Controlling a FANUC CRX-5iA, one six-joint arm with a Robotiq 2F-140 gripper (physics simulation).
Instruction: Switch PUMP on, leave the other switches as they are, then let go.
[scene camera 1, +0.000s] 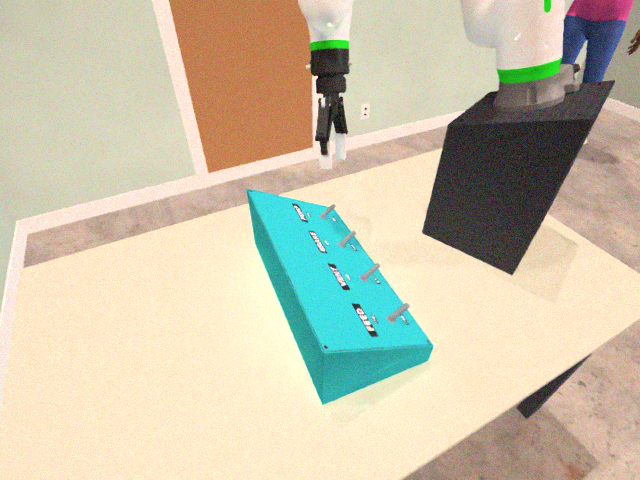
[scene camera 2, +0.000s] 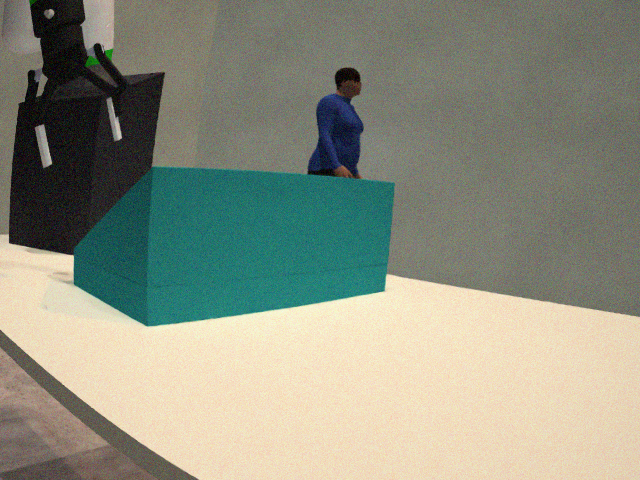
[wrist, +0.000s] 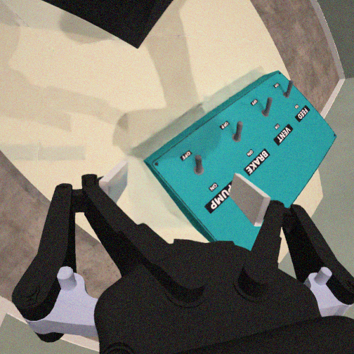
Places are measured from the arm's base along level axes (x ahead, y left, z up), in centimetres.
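Pixels of known places: gripper, between the fingertips: (scene camera 1: 333, 163) (scene camera 2: 81, 153); arm's base, origin of its link: (scene camera 1: 527, 102) (scene camera 2: 89, 87).
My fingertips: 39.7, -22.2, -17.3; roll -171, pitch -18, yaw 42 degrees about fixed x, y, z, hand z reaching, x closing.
Observation:
Ahead of a thing's pixels: the offset from my fingertips to its middle, as dx, dy, dz. Level surfaces: height alone.
A teal sloped switch panel @[+15.7, +23.4, -14.4] (scene camera 1: 294, 258) (scene camera 2: 268, 232) (wrist: 305, 150) stands on the table. Its PUMP switch @[+4.9, +6.4, -9.6] (scene camera 1: 327, 212) (wrist: 199, 164) is at the end nearest my gripper, and its lever leans to the OFF side. The BRAKE switch @[+6.0, +18.3, -9.6] (scene camera 1: 346, 239) (wrist: 238, 131), VENT switch @[+7.2, +30.2, -9.6] (scene camera 1: 370, 272) (wrist: 267, 107) and FEED switch @[+8.3, +42.2, -9.6] (scene camera 1: 398, 313) (wrist: 288, 89) follow in a row, with levers leaning the same way. My gripper (scene camera 1: 332, 155) (scene camera 2: 82, 152) (wrist: 181, 178) is open and empty, above the PUMP end and apart from the panel. The switches are hidden in scene camera 2.
The black robot pedestal (scene camera 1: 496, 180) (scene camera 2: 56, 180) (wrist: 122, 17) stands on the table @[dz -21.1] (scene camera 1: 155, 361) (scene camera 2: 413, 387) (wrist: 65, 85), beyond the panel's low edge. A person (scene camera 1: 591, 38) (scene camera 2: 338, 126) is in the background. A brown door (scene camera 1: 248, 77) is in the wall.

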